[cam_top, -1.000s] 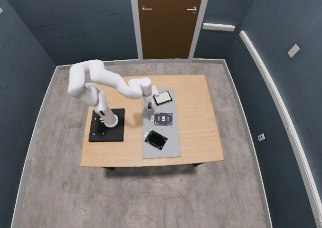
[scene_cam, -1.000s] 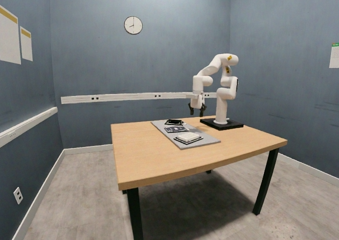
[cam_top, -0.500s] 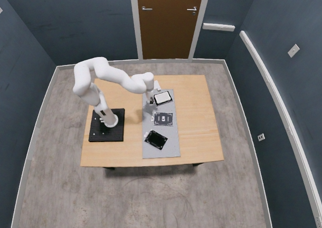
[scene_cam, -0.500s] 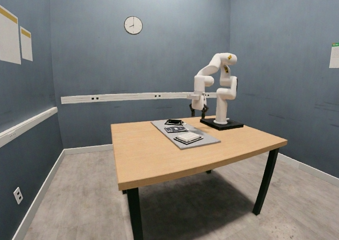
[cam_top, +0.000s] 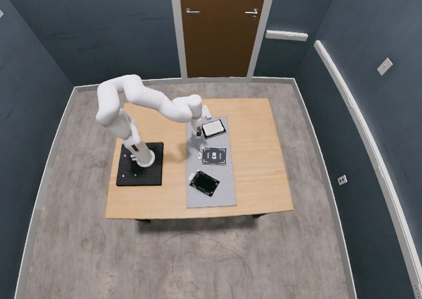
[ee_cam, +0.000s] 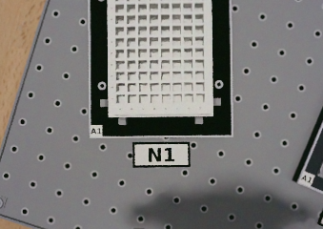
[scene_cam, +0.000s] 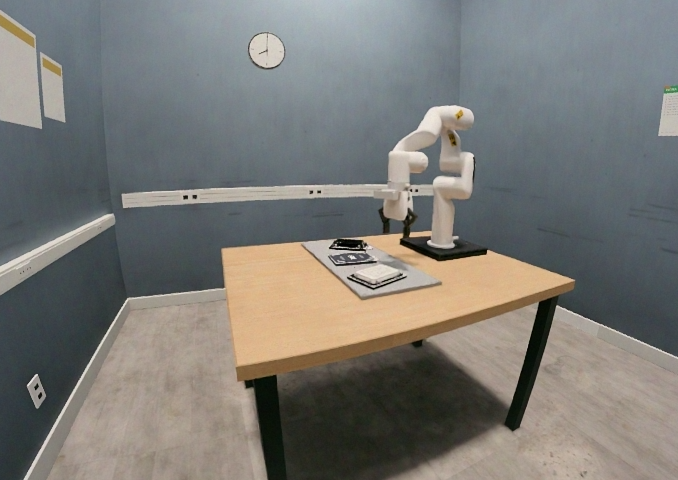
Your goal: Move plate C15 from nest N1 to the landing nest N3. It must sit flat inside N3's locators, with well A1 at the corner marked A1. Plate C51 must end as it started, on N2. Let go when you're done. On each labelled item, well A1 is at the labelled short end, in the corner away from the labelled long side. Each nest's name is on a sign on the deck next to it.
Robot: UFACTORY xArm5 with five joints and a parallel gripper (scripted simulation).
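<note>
My gripper is now 120 mm short of the white plate, 70 mm to the right of it and 110 mm above it. The rest, counted from my hand: black plate (20 mm ahead, 320 mm to the right, 110 mm below); black nest (120 mm ahead, 70 mm to the left, 130 mm below).
</note>
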